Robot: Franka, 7 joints.
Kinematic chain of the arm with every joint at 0, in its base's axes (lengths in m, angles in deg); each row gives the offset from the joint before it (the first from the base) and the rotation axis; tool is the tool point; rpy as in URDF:
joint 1: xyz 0 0 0.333 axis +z
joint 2: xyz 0 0 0 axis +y
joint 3: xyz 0 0 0.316 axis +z
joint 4: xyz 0.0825 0 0 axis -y
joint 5: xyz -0.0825 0 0.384 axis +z
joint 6: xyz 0 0 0 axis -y
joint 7: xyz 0.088 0 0 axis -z
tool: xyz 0 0 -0.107 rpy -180 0 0
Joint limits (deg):
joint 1: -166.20..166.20
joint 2: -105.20..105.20
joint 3: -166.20..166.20
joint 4: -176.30..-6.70
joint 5: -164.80..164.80
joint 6: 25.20..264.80
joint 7: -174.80..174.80
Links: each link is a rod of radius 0.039 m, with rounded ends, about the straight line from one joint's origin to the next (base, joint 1, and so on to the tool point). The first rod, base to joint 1, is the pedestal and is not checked.
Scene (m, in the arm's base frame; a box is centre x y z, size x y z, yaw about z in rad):
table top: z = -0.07
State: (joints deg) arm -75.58 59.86 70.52 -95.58 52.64 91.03 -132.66
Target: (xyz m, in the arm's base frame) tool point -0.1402 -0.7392 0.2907
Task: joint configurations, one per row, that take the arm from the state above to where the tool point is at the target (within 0.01 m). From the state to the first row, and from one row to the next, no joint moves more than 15 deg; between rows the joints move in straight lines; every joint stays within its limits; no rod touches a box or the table.
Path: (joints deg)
1: -89.56 59.73 62.67 -88.59 52.92 94.08 -132.66
2: -103.55 59.59 54.81 -81.60 53.20 97.12 -132.66
3: -117.53 59.46 46.96 -74.62 53.48 100.17 -132.66
4: -131.52 59.33 39.11 -67.63 53.76 103.21 -132.66

